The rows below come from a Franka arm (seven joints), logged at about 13 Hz.
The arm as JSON. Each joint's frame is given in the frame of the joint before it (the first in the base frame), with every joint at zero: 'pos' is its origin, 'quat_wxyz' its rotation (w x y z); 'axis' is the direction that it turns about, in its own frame. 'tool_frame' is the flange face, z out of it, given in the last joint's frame.
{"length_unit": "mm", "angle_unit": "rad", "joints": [
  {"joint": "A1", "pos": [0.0, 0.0, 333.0], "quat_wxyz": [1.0, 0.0, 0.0, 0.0], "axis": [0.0, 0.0, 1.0]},
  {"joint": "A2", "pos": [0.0, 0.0, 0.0], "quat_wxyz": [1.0, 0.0, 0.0, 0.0], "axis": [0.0, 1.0, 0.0]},
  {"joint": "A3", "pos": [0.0, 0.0, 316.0], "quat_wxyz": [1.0, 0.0, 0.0, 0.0], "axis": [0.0, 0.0, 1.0]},
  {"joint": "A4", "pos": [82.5, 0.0, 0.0], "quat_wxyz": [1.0, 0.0, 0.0, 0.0], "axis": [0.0, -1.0, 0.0]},
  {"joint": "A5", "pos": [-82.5, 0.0, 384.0], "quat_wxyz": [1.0, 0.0, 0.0, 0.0], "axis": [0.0, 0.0, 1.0]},
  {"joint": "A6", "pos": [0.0, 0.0, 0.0], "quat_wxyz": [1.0, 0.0, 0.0, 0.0], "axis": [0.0, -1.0, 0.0]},
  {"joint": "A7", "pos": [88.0, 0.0, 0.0], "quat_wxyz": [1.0, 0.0, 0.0, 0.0], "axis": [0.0, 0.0, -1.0]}
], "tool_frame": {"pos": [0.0, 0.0, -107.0], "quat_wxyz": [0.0, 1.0, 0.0, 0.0]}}
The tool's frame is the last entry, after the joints.
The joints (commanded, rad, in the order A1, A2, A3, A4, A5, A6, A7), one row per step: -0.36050 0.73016 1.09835 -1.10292 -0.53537 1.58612 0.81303; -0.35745 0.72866 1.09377 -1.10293 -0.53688 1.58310 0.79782; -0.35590 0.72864 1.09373 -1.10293 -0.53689 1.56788 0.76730; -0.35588 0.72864 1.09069 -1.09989 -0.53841 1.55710 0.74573; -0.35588 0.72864 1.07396 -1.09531 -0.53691 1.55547 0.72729; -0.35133 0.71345 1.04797 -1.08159 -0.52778 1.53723 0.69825; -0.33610 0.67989 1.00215 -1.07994 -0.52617 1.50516 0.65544; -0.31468 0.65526 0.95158 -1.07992 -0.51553 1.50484 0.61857; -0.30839 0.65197 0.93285 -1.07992 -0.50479 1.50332 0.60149; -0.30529 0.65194 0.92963 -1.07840 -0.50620 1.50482 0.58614; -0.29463 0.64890 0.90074 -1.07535 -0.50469 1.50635 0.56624; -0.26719 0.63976 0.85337 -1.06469 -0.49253 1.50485 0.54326; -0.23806 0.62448 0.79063 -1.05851 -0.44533 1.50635 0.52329; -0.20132 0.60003 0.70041 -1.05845 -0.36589 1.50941 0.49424; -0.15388 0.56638 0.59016 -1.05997 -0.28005 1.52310 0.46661; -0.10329 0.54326 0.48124 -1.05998 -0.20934 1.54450 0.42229; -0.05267 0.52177 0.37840 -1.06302 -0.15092 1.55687 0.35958; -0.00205 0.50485 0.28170 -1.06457 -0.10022 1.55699 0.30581; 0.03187 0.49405 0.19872 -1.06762 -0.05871 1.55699 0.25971
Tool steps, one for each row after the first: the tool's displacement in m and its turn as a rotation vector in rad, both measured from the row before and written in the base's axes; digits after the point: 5 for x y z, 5 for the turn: -0.00018 0.00017 -0.00078 -0.00648 -0.00051 0.01493; -0.00168 0.00032 -0.00144 -0.00836 0.00914 0.03330; 0.00012 -0.00251 -0.00073 -0.00745 0.00455 0.01833; 0.00363 -0.00737 -0.00308 -0.00779 0.00107 0.00341; 0.00074 -0.00913 0.00519 -0.01644 -0.00011 0.00813; -0.00371 -0.00719 0.00524 -0.05218 0.00335 0.02379; -0.00013 -0.00343 0.00228 -0.02797 -0.00861 0.01925; 0.00086 -0.00230 -0.00244 -0.00291 0.00668 0.00914; 0.00039 0.00037 0.00004 -0.00160 -0.00255 0.01506; 0.00294 -0.00508 -0.00316 -0.01409 -0.00056 0.00619; 0.00180 -0.00189 -0.00016 -0.01506 -0.00196 0.00816; 0.00084 -0.00273 -0.00022 0.00628 0.00888 -0.00218; 0.00017 -0.00549 -0.00027 0.01877 0.01694 -0.00540; 0.00011 -0.00707 0.00561 0.01955 -0.00248 -0.01448; 0.00259 -0.00787 0.00379 0.01503 -0.01358 0.00319; 0.00089 -0.00765 0.00420 0.00565 -0.01133 0.02594; -0.00041 -0.00704 0.00376 0.00100 -0.00305 0.02123; 0.00115 -0.01326 0.00165 0.00040 -0.00079 0.00822
